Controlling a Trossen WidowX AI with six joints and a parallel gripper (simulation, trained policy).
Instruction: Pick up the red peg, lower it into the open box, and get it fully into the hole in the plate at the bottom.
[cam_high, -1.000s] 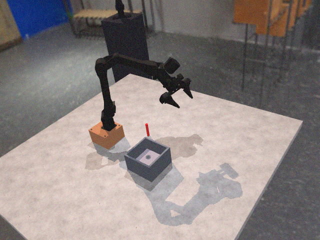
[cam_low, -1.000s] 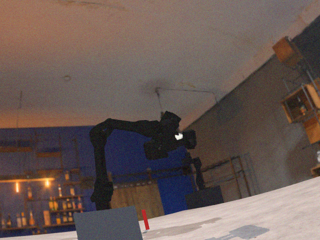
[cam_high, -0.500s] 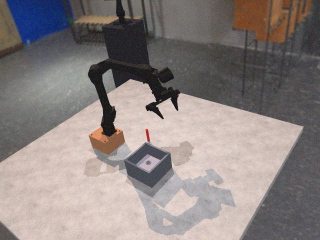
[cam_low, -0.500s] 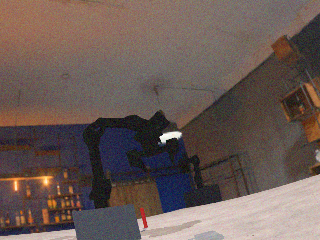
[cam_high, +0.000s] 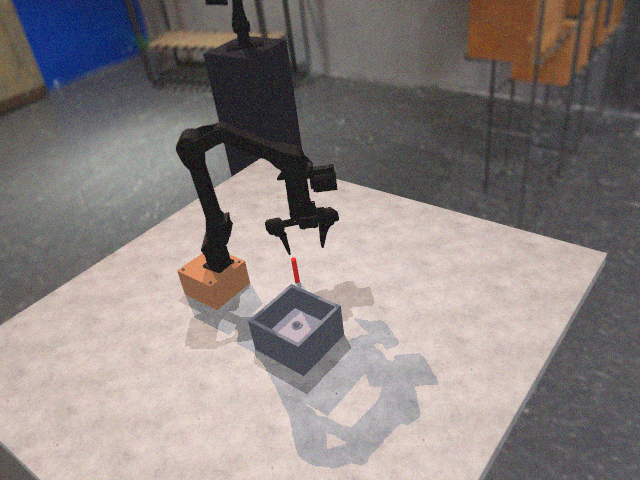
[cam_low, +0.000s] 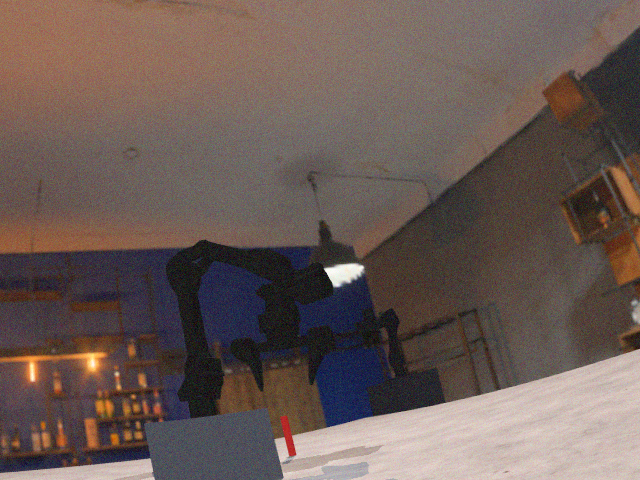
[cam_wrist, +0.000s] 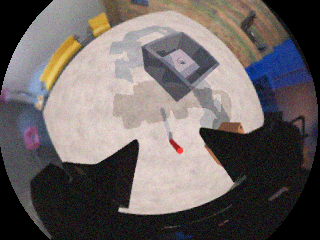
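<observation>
Now: gripper tip 6 cm past the red peg, 1 cm to the right of it and 9 cm above it. Also, from my gripper tip: grey box 9 cm ahead, 18 cm to the right, 10 cm below.
</observation>
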